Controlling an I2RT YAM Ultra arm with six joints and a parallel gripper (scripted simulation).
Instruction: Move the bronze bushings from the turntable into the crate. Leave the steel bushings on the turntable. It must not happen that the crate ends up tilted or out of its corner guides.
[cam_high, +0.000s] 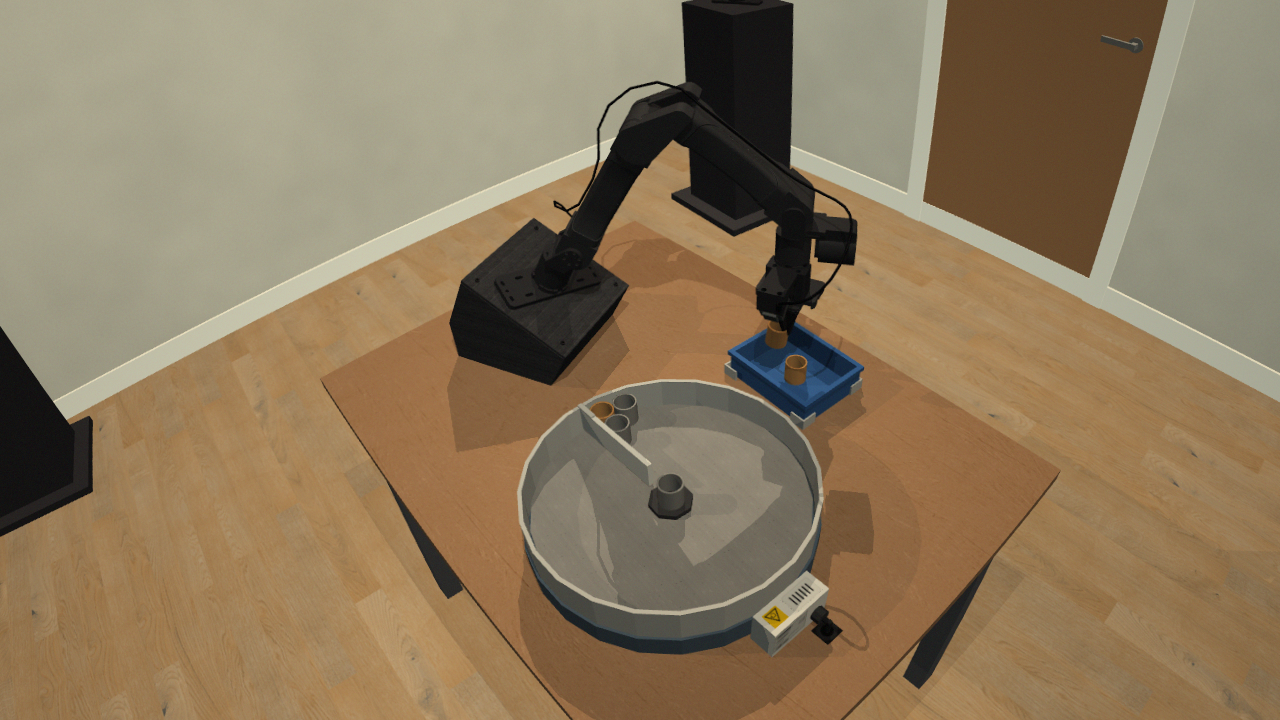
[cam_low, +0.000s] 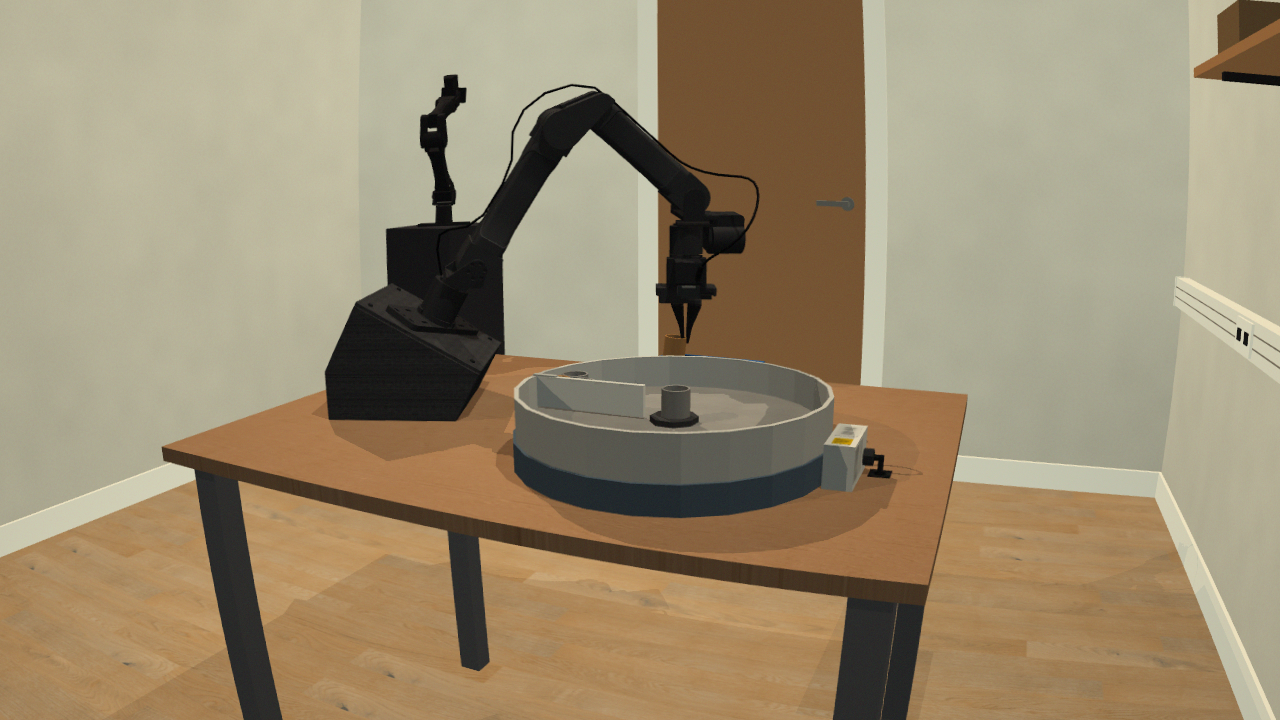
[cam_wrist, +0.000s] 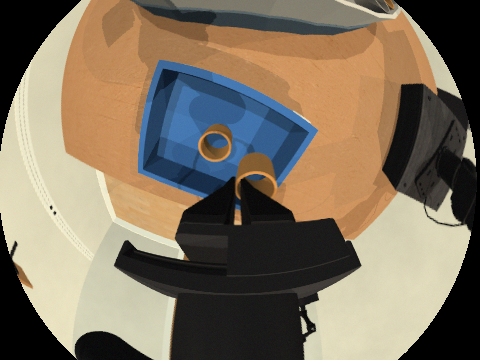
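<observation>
Right now my hand is 70 mm above the blue crate, 30 mm short of it and 10 mm to the left of it. From my hand the other things lie so: grey turntable 360 mm to the right, 150 mm ahead, 40 mm below.
</observation>
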